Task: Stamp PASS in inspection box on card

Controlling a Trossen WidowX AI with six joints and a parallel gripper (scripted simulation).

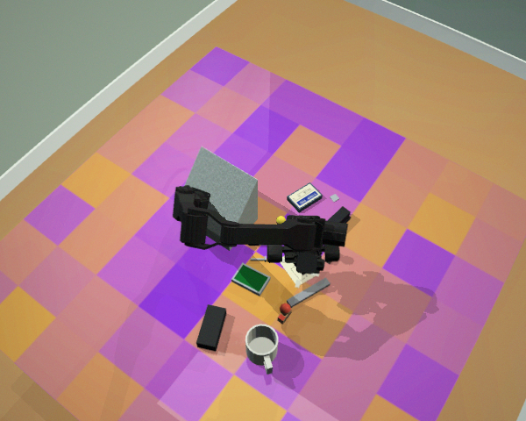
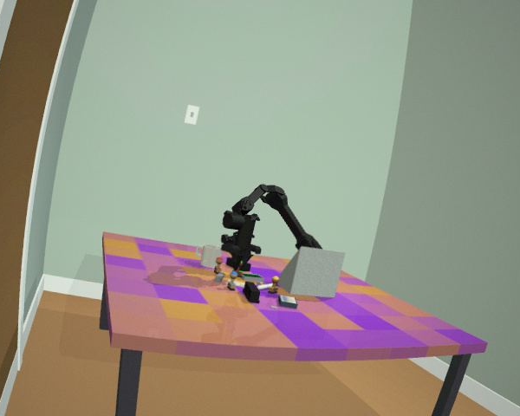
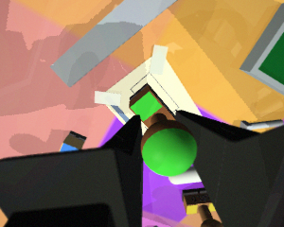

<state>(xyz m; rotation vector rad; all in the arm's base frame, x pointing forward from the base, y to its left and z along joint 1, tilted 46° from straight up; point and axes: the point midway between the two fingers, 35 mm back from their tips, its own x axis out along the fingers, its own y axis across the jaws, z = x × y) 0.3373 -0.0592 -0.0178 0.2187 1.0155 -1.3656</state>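
Right now the card is 50 mm below my gripper tip, 20 mm to the left of it and 20 mm behind it. The rest, counted from my gripper tip: blue-knobbed stamp 90 mm to the left, 50 mm ahead, 30 mm below; green-knobbed stamp right at my gripper tip; grey bar 50 mm below, 50 mm ahead, 40 mm to the right.
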